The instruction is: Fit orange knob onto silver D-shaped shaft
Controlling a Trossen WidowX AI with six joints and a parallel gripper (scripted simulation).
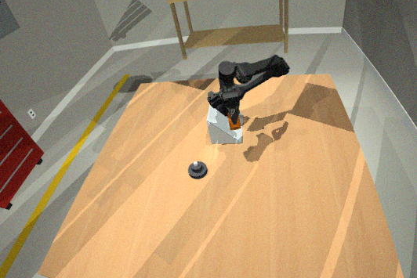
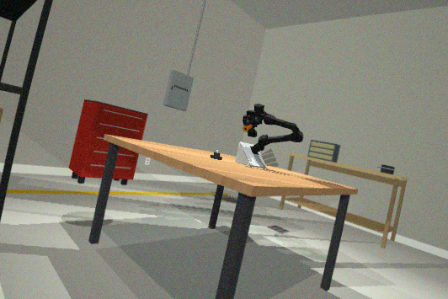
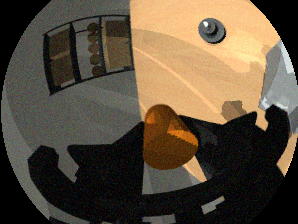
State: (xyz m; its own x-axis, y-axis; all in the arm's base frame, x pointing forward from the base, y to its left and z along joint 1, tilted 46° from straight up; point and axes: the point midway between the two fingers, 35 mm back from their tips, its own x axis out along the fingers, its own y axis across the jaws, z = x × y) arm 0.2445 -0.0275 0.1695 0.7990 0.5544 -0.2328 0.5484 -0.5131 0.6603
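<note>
My gripper tip is now 30 mm past the orange knob, 20 mm below it and 10 mm to the left of it. From my gripper tip the other things lie so: dark round pedestal 210 mm below, 180 mm to the right, 40 mm ahead.
</note>
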